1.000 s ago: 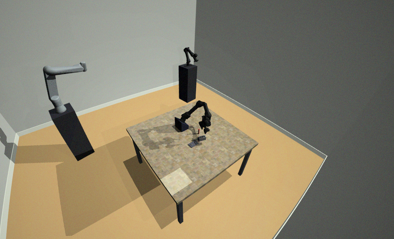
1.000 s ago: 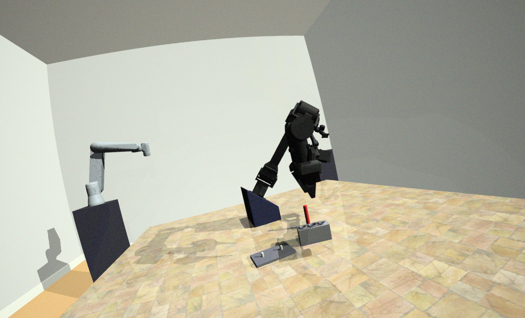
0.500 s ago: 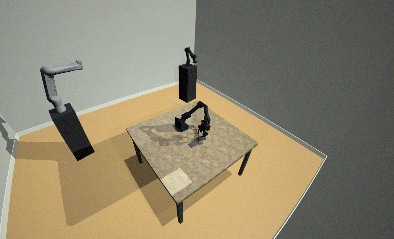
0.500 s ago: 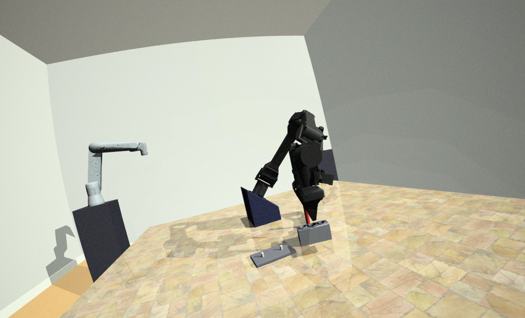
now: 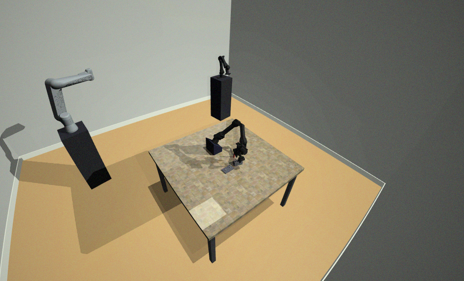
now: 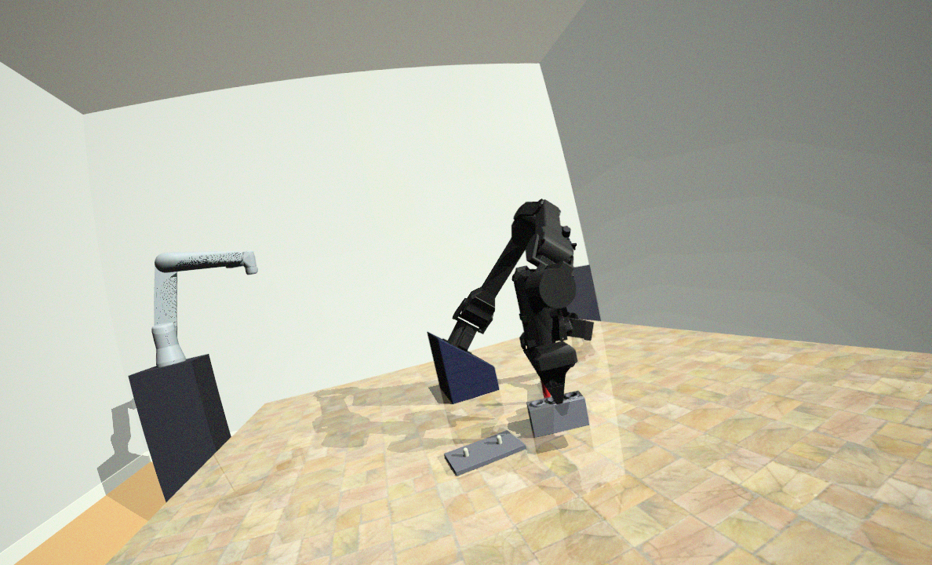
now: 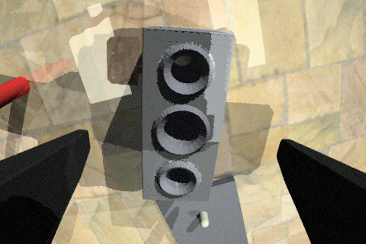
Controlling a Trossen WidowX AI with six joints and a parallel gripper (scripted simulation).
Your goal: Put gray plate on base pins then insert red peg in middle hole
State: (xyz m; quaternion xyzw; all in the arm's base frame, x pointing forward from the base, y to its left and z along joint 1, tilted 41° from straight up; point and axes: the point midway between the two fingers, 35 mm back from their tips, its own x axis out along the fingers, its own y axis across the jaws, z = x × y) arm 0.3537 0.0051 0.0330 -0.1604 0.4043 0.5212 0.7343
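Now: the gray plate 2 cm below my gripper tip. Also, from my gripper tip: red peg (11 cm behind, 6 cm to the left, 2 cm below); then base (14 cm to the right, 5 cm below, 2 cm behind).
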